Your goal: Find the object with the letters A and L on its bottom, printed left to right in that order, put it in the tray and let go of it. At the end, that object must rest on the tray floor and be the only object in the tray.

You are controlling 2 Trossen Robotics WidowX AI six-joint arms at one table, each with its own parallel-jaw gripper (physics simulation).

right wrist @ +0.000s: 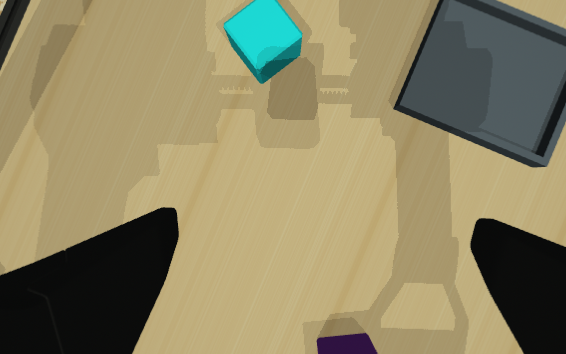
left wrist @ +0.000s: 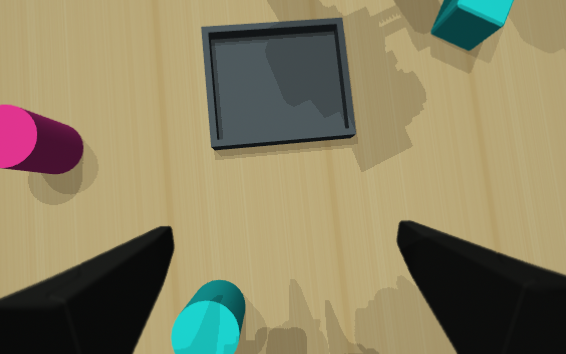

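The dark grey tray holds no object. A teal block stands to one side of it. A magenta cylinder stands upright at the left of the left wrist view, and a teal cylinder stands upright at its bottom edge. Part of a dark purple object shows at the bottom of the right wrist view. Undersides are hidden and no letters show. My left gripper is open and empty above the table, in front of the tray. My right gripper is open and empty above the table.
The light wooden table top carries broad shadows of the arms. A dark edge or bar shows in the top left corner of the right wrist view. The tray has low raised walls.
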